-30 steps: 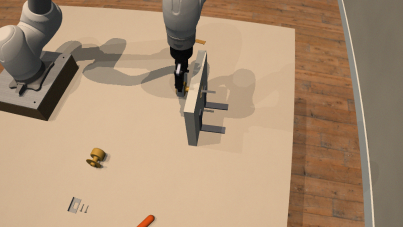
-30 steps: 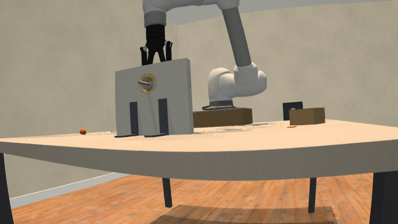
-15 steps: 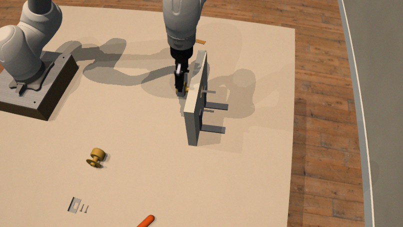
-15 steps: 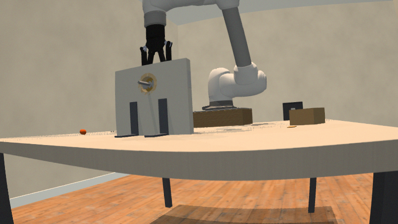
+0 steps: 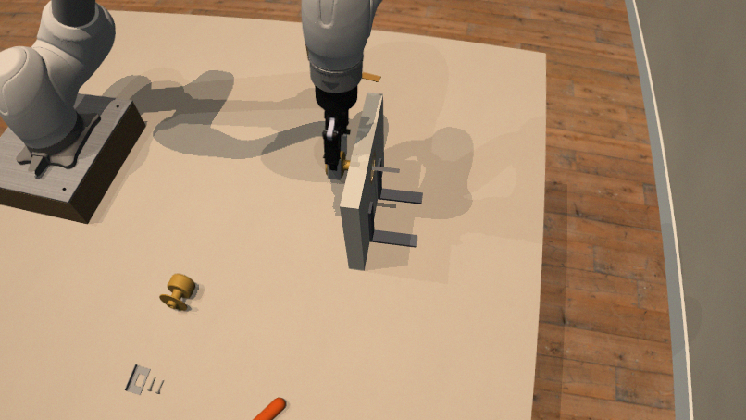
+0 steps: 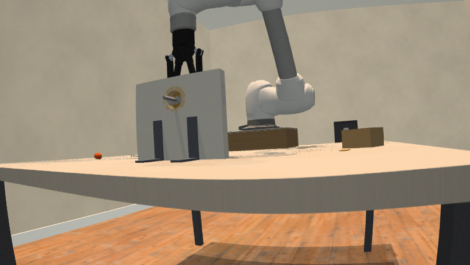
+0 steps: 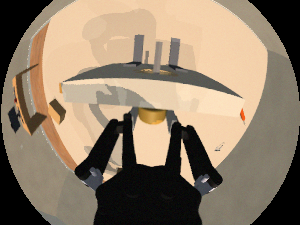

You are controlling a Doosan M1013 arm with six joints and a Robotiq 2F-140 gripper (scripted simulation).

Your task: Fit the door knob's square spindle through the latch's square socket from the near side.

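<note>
Now: hand 60 mm short of the wooden door panel and 50 mm above it. Also, from my hand: brass knob 320 mm behind, 270 mm to the right, 170 mm below; orange-handled tool 540 mm to the right, 190 mm below, 110 mm behind; small brass plate 470 mm to the left, 200 mm below.
</note>
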